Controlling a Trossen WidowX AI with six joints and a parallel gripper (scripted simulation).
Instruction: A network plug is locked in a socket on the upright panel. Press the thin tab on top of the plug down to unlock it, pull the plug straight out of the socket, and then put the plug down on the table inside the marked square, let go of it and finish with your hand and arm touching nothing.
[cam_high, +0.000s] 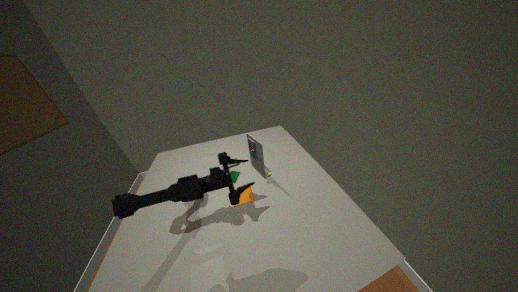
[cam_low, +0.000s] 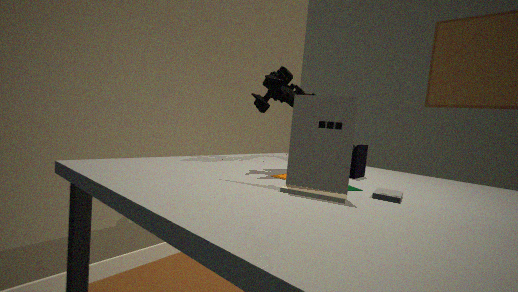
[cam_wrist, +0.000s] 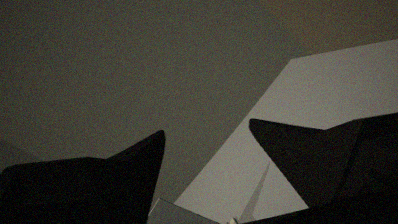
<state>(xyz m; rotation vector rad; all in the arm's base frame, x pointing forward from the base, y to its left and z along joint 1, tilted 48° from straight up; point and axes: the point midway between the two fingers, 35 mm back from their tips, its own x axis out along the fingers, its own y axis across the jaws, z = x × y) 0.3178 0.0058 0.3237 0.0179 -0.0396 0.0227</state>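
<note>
Now: the purple network plug 70 mm ahead of my gripper tip, 300 mm to the left of it and 130 mm below it. The rest, counted from my gripper tip: orange marked square: 60 mm behind, 150 mm to the left, 310 mm below; panel: 80 mm ahead, 320 mm to the left, 200 mm below; green patch: 100 mm behind, 320 mm to the left, 310 mm below.
</note>
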